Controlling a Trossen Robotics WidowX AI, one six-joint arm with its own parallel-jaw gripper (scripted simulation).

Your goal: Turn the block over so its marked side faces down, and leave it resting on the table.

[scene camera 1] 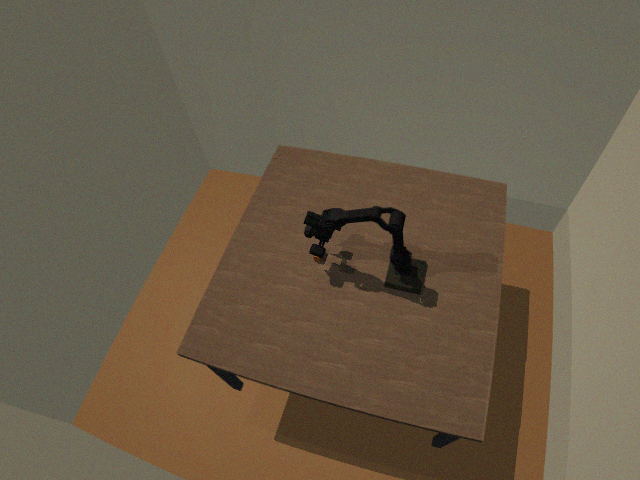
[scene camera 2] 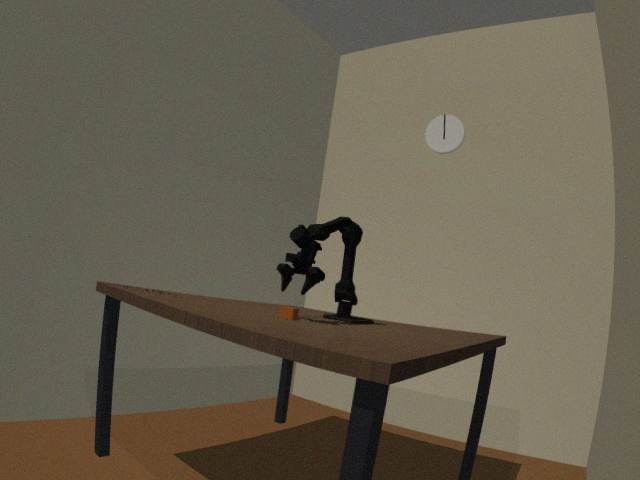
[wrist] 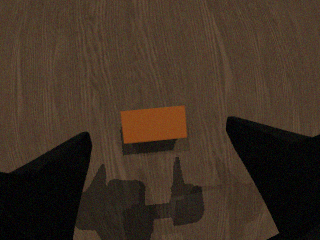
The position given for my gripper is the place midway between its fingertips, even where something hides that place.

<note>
My gripper (scene camera 2: 291,292) is open, with nothing in its grasp. Also in view: an orange block (wrist: 155,124).
My gripper also shows in the wrist view (wrist: 160,131).
</note>
